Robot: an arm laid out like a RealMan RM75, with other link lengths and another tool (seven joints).
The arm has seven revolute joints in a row. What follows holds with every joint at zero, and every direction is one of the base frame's. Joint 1 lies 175.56 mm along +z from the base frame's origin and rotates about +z. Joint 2 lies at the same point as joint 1 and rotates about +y. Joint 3 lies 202.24 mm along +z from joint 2 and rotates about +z. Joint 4 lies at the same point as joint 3 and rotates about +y. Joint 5 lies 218.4 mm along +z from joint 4 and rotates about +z. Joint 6 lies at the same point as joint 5 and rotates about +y. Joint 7 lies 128.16 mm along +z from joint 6 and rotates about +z. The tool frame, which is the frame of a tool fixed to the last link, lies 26 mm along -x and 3 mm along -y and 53 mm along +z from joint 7; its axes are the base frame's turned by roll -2.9, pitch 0 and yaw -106.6 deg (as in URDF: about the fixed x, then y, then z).
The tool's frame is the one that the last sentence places.
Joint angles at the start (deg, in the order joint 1, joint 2, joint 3, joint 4, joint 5, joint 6, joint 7): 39.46 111.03 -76.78 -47.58 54.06 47.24 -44.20
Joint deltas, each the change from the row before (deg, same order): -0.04 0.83 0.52 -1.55 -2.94 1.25 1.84; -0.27 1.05 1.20 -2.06 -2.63 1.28 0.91; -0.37 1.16 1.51 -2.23 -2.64 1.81 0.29; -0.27 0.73 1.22 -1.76 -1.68 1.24 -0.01; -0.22 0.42 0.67 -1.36 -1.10 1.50 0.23; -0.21 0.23 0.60 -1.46 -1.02 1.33 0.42; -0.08 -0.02 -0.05 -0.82 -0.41 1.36 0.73; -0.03 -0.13 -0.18 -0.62 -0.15 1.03 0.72
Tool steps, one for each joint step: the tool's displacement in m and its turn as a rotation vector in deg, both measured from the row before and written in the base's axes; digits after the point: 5 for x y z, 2 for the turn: -0.00316 -0.00166 -0.00201 -0.54 -0.75 -0.29; -0.00479 -0.00114 0.00054 -0.06 -0.45 0.28; -0.00419 -0.00228 0.00082 -0.36 -0.60 0.43; -0.00343 -0.00087 0.00278 0.07 -0.39 0.47; -0.00221 -0.00202 0.00117 -0.48 -0.26 0.08; -0.00233 -0.00111 0.00309 -0.13 -0.28 0.07; -0.00141 -0.00212 0.00007 -0.72 -0.06 -0.33; -0.00143 -0.00148 0.00027 -0.54 0.02 -0.30
